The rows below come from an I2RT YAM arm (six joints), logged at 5 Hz.
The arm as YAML. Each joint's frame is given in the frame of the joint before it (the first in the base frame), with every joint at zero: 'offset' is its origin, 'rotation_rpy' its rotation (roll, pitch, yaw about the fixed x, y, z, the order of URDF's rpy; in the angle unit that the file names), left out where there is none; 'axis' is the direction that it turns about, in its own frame. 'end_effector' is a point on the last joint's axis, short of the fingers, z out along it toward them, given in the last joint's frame.
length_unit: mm
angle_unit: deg
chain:
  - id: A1
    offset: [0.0, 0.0, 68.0]
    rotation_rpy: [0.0, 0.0, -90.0]
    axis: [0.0, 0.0, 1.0]
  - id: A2
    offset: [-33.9, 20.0, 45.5]
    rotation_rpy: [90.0, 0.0, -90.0]
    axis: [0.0, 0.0, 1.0]
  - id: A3
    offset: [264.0, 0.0, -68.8]
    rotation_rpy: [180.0, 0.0, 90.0]
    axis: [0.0, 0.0, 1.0]
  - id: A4
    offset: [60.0, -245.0, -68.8]
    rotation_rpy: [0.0, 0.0, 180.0]
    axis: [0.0, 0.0, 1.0]
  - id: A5
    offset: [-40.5, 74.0, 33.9]
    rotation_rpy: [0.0, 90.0, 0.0]
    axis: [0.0, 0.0, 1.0]
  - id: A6
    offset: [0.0, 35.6, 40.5]
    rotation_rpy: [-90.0, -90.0, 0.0]
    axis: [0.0, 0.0, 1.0]
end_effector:
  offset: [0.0, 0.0, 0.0]
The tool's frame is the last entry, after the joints.
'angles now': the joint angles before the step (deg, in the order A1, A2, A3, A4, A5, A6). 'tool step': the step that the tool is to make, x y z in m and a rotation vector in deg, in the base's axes. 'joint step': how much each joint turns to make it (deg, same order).
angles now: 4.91, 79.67, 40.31, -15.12, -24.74, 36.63
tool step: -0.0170, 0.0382, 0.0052, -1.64, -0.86, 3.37
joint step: 9.67, -3.39, -1.65, 0.46, 5.18, 4.33
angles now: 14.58, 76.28, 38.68, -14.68, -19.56, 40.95
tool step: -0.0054, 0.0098, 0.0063, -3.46, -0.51, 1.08
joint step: 3.00, -1.15, 1.05, -2.85, 3.92, -0.61
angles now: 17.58, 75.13, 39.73, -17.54, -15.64, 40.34
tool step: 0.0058, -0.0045, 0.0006, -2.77, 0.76, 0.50
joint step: -1.22, 1.53, 1.91, -2.68, 0.96, -2.92
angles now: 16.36, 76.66, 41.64, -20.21, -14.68, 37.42
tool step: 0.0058, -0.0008, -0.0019, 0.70, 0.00, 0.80
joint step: -0.71, 1.53, 0.65, 0.83, -1.41, -0.89
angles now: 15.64, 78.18, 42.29, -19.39, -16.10, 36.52
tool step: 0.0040, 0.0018, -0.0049, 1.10, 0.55, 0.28
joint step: -0.01, 1.62, 0.04, 1.48, -1.16, 0.47
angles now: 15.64, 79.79, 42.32, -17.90, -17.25, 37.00
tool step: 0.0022, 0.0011, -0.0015, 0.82, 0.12, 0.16
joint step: 0.00, 0.71, 0.11, 0.81, -0.77, 0.36
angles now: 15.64, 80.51, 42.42, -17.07, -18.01, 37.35
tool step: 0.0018, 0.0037, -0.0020, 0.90, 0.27, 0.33
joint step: 0.57, 0.87, 0.12, 0.98, -0.63, 0.78
